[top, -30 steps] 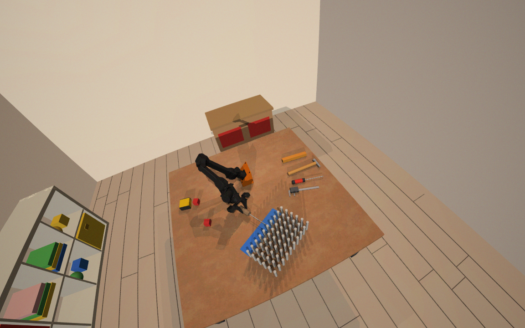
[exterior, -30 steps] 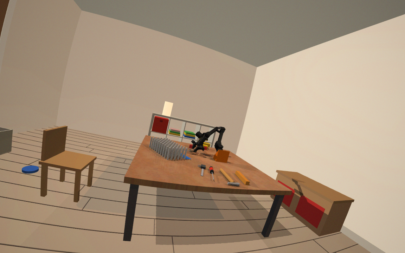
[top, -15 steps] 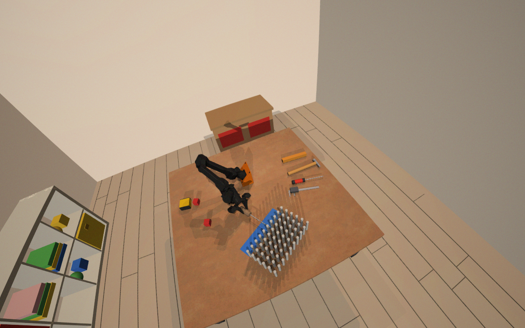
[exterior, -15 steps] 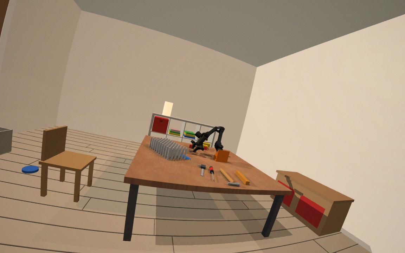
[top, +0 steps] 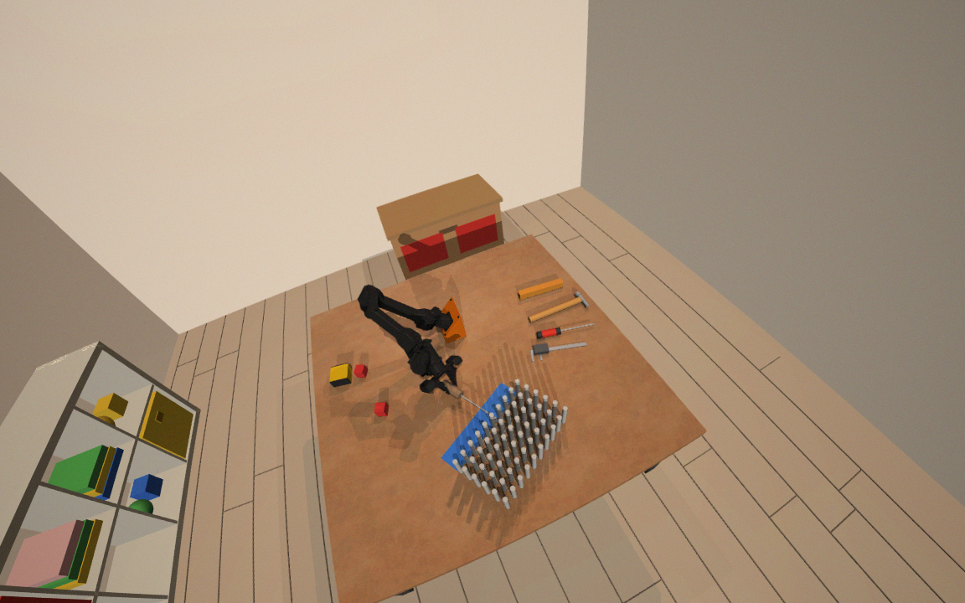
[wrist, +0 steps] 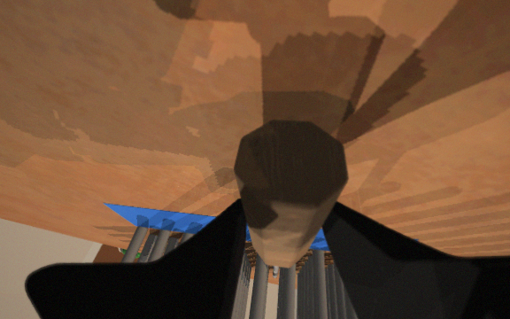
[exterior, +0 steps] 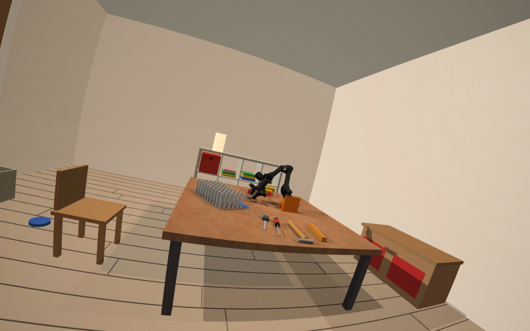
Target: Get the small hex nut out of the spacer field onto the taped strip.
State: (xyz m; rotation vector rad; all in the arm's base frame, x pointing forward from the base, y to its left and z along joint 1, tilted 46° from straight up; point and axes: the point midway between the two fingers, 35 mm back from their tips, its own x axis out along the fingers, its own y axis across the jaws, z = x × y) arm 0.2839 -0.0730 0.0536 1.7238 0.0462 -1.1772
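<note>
Right now my gripper tip is 160 mm short of the blue taped strip, 50 mm to the right of it and 30 mm above it. The rest, counted from my gripper tip: yellow block 430 mm to the right, 280 mm behind, 10 mm below; then hook tool 90 mm ahead, 50 mm to the left; then orange bar 550 mm to the left, 340 mm behind, 20 mm below.
</note>
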